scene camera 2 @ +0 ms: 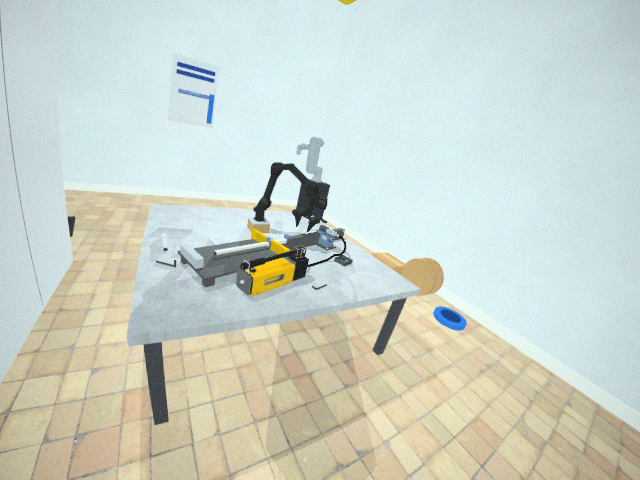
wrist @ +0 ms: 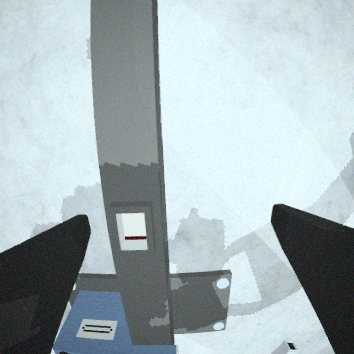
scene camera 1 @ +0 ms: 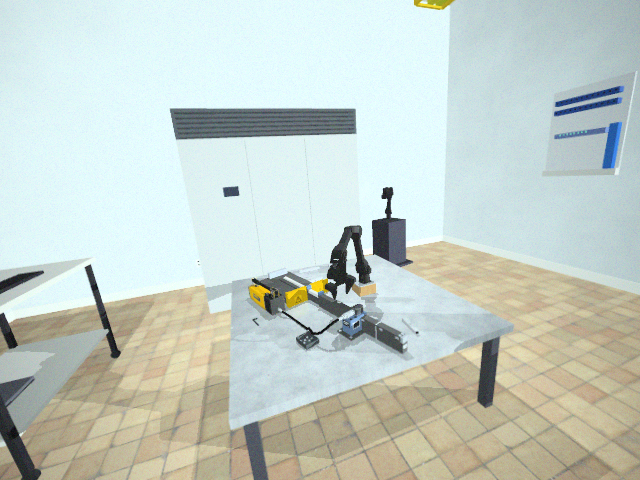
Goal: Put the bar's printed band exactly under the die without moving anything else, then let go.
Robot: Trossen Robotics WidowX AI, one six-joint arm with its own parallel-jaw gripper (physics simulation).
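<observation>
The white bar lies lengthwise on the dark bed and runs through the yellow guard toward the dark grey channel. A small window in the channel's top shows a white surface with a dark red line across it; whether that is the printed band I cannot tell. The blue housing stands at the channel. The die cannot be made out. My gripper is open and empty above the channel, one finger on each side of it in the wrist view.
The yellow guard stands across the bed. A yellow unit stands beside it. A black cable joins a small dark box. A hex key lies on the table.
</observation>
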